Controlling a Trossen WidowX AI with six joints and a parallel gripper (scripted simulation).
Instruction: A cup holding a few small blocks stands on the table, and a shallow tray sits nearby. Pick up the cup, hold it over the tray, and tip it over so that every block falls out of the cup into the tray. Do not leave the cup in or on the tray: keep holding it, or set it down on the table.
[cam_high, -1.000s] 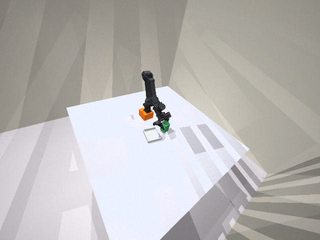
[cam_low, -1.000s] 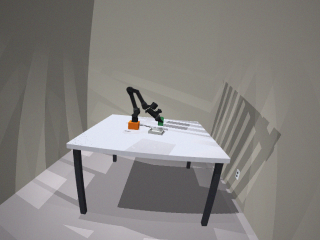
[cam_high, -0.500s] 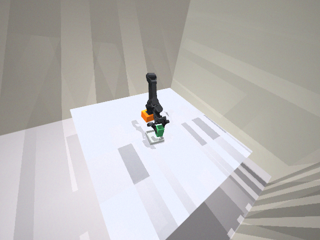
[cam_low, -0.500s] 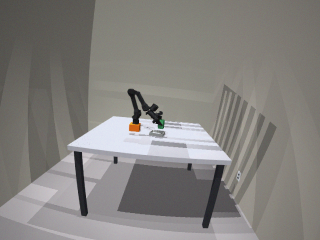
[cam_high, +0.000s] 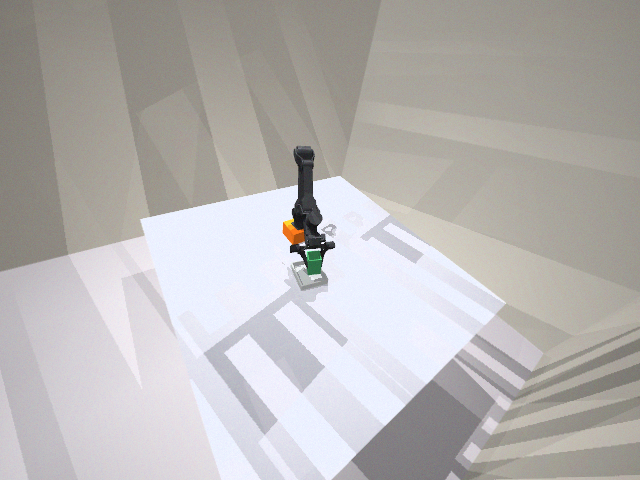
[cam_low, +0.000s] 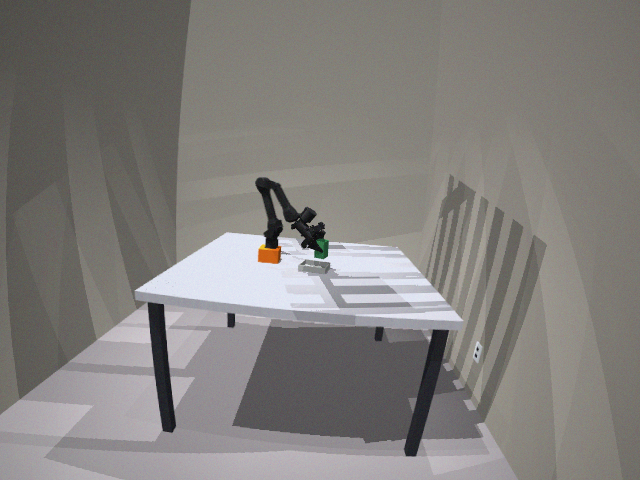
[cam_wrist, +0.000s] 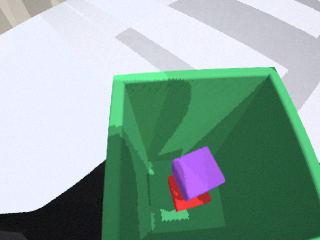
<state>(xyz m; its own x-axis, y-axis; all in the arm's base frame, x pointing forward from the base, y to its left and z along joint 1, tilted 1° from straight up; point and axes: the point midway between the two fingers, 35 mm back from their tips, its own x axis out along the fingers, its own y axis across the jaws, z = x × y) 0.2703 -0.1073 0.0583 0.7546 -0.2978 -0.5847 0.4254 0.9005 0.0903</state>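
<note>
My gripper tip is now 2 cm past the orange block, 1 cm to the right of it and 3 cm above it. Also, from my gripper tip: red block: 2 cm behind, 1 cm to the left, 1 cm below; then green square cup: 2 cm behind, 1 cm to the left, 2 cm below; then purple block: 2 cm behind, 1 cm to the left, 1 cm above.
</note>
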